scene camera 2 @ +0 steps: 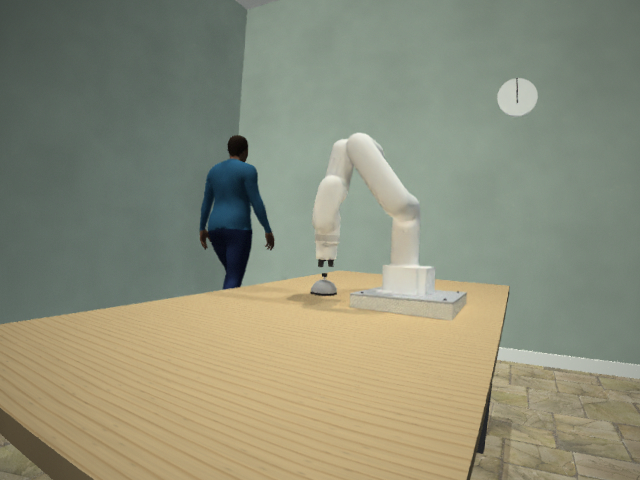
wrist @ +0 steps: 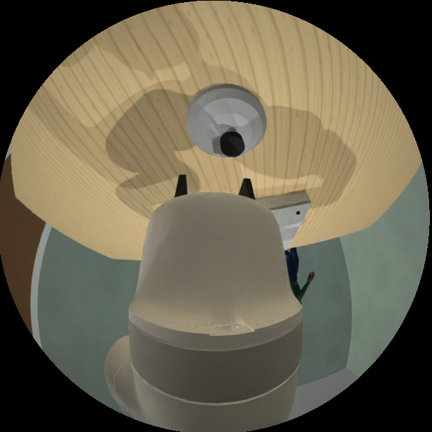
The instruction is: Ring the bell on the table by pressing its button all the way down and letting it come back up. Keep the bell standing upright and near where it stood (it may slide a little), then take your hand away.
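Frame: origin at the arm's base, x right, y ahead, z up, level; centimetres.
Where they show: hand, its tool point: (scene camera 2: 325, 263); arm's base, origin of its link: (scene camera 2: 403, 292).
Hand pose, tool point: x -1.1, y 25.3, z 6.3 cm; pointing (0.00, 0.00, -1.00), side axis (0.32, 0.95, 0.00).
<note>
Each offset is from my tool point to the centre of the thing. Level surfaces: height alone.
A grey dome bell @(dx +1.8, dy +1.3, dz -6.6 cm) (scene camera 2: 323, 287) (wrist: 225, 112) stands upright on the wooden table @(dz -9.9 cm) (scene camera 2: 268, 361) (wrist: 300, 60). Its black button @(dx +1.8, dy +1.3, dz -3.8 cm) (scene camera 2: 324, 274) (wrist: 232, 144) stands up at the top of the dome. My gripper (scene camera 2: 325, 263) (wrist: 214, 186) is open, with its two black fingers apart and nothing between them. In the scene view it points down and hangs a short way above the button, apart from it. In the wrist view the button shows beyond the fingertips, a little toward the right finger.
The arm's white base stands on a grey plate (scene camera 2: 408, 304) (wrist: 292, 220) to the right of the bell in the scene view. A person in a blue top (scene camera 2: 231, 196) is behind the table at the left. Arm shadows fall around the bell.
</note>
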